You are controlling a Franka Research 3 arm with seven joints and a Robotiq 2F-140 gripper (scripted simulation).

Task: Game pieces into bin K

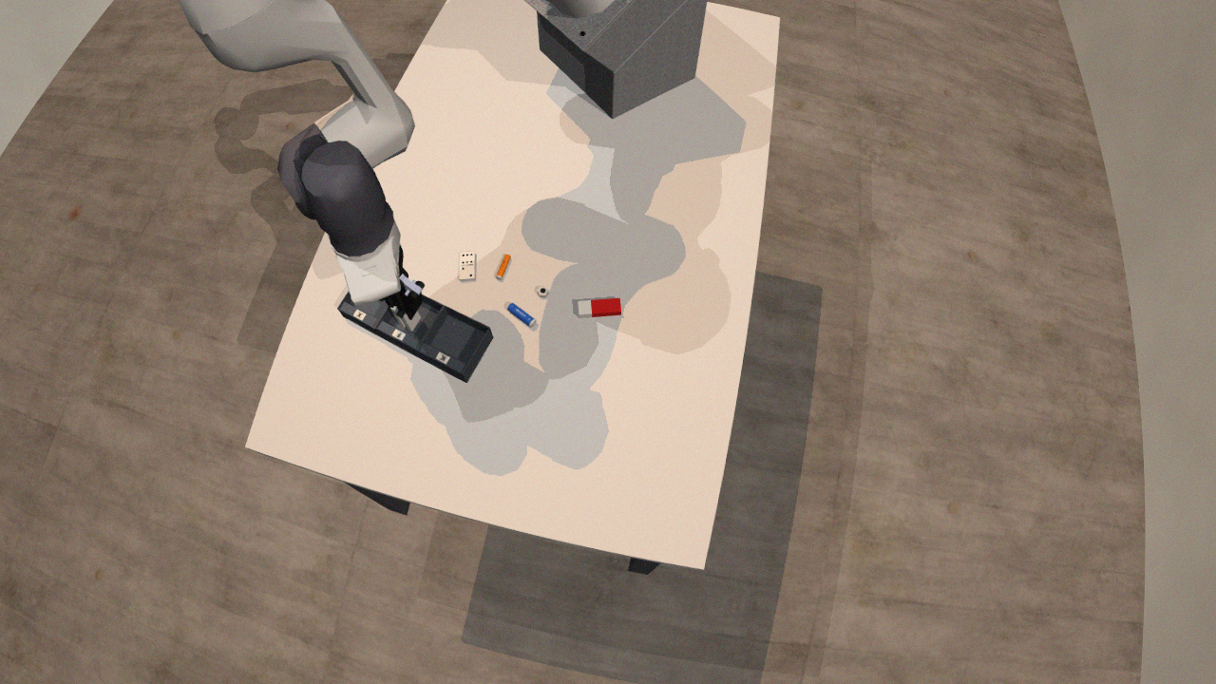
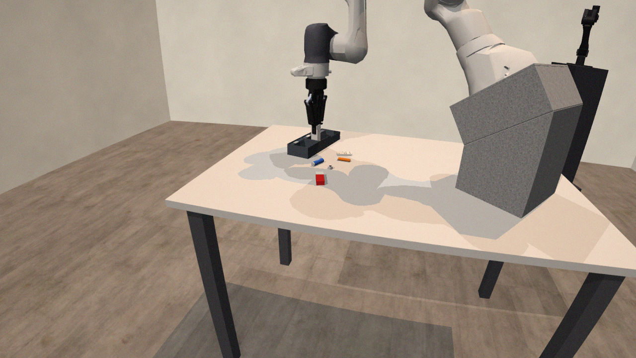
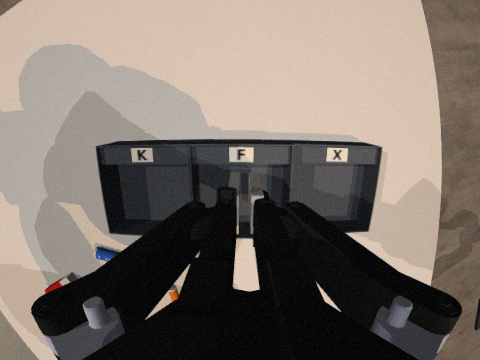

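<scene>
My gripper is now 3 cm above the tray. The rest, counted from my hand: orange battery: 10 cm behind, 14 cm to the left, 4 cm below; then blue battery: 2 cm behind, 18 cm to the left, 4 cm below; then white domino: 10 cm behind, 8 cm to the left, 4 cm below.
</scene>
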